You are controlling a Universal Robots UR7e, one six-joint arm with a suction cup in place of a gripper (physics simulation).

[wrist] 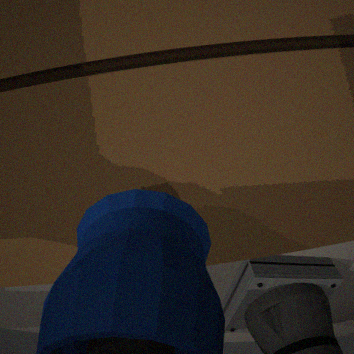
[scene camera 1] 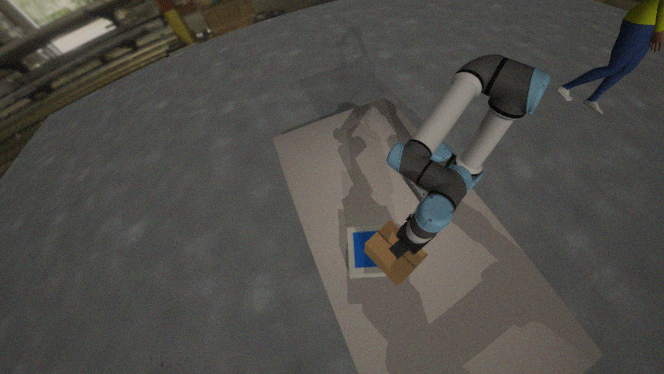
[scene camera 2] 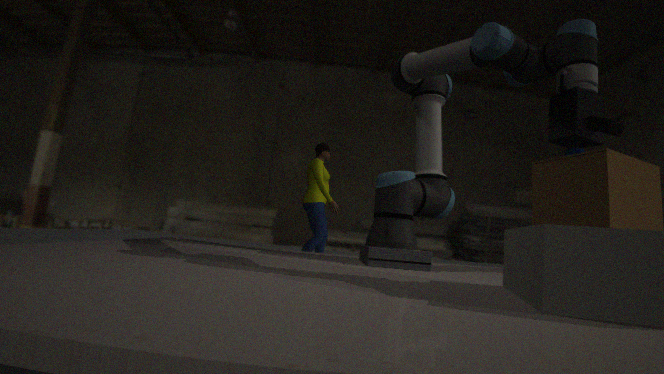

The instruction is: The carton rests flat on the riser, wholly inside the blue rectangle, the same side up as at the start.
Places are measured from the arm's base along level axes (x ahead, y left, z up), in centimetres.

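Pixels of known places: end effector, tool point: (wrist: 143,246); arm's base, origin of the base link: (wrist: 284,307) (scene camera 2: 391,247).
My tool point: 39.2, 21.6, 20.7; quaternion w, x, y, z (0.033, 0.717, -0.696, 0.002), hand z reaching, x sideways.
Note:
For each thing: its middle in the pictures, then the offset to it from my tool point, as dx, dy, dz. Level surfaces: height alone.
- brown carton, body centre: (wrist: 163,39) (scene camera 2: 595,198) (scene camera 1: 393,253) +4.6, -0.9, -7.3
- grey riser, body centre: (scene camera 2: 583,267) (scene camera 1: 377,251) +6.4, -7.1, -19.8
- blue rectangle, body centre: (scene camera 1: 378,248) +6.4, -7.1, -13.8
- long beige mat, its level: dz -25.8
The brown carton (scene camera 1: 389,264) (scene camera 2: 599,191) (wrist: 218,116) stands flat on the grey riser (scene camera 1: 353,273) (scene camera 2: 580,274), with a dark tape line across its top. In scene camera 1 it covers the right part of the blue rectangle (scene camera 1: 361,248), and its body reaches past the rectangle's right side. My suction cup (scene camera 1: 398,251) (scene camera 2: 575,150) (wrist: 144,218) is blue and points straight down at the middle of the carton's top. It is at the top face or just above it; I cannot tell whether it touches. The suction is off.
The riser stands on a long beige mat (scene camera 1: 316,185) on the grey floor. The arm's base (scene camera 2: 396,255) is behind the riser. A person in a yellow shirt (scene camera 1: 636,46) (scene camera 2: 318,199) walks beyond the base. Shelving (scene camera 1: 68,70) lines the far left.

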